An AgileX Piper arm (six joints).
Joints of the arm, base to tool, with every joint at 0 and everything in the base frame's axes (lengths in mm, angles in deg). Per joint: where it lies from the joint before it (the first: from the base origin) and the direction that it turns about. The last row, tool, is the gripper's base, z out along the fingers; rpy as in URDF.
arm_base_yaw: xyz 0 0 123 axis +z
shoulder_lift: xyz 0 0 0 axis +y
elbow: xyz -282.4 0 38.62 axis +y
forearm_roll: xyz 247.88 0 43.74 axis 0.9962 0 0.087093
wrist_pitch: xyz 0 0 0 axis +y
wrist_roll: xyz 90.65 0 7.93 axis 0.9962 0 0.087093
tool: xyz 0 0 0 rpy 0 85.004 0
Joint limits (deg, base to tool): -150..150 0..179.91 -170..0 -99.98..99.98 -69.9..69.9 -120..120
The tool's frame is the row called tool.
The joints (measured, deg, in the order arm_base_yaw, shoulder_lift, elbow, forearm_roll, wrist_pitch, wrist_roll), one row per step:
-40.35 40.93 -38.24 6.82 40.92 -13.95
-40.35 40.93 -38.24 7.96 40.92 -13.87
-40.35 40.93 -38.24 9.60 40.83 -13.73
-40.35 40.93 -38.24 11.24 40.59 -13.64
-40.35 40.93 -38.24 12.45 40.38 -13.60
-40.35 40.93 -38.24 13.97 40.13 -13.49
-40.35 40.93 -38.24 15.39 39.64 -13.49
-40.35 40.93 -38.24 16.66 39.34 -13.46
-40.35 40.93 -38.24 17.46 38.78 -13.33
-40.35 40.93 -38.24 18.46 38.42 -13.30
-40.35 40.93 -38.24 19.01 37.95 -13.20
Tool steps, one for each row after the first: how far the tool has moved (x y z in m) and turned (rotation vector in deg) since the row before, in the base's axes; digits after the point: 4 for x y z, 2 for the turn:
0.0008 0.0009 0.0002 0.92 -0.77 0.00
0.0011 0.0012 0.0004 1.28 -1.19 -0.03
0.0012 0.0011 0.0006 1.16 -1.28 -0.03
0.0009 0.0008 0.0005 0.82 -0.96 -0.02
0.0011 0.0010 0.0007 1.08 -1.21 -0.06
0.0012 0.0007 0.0010 0.78 -1.28 -0.07
0.0009 0.0007 0.0007 0.80 -1.05 -0.05
0.0008 0.0001 0.0009 0.36 -0.98 -0.21
0.0008 0.0004 0.0007 0.57 -0.92 -0.09
0.0005 0.0000 0.0007 0.21 -0.74 -0.18

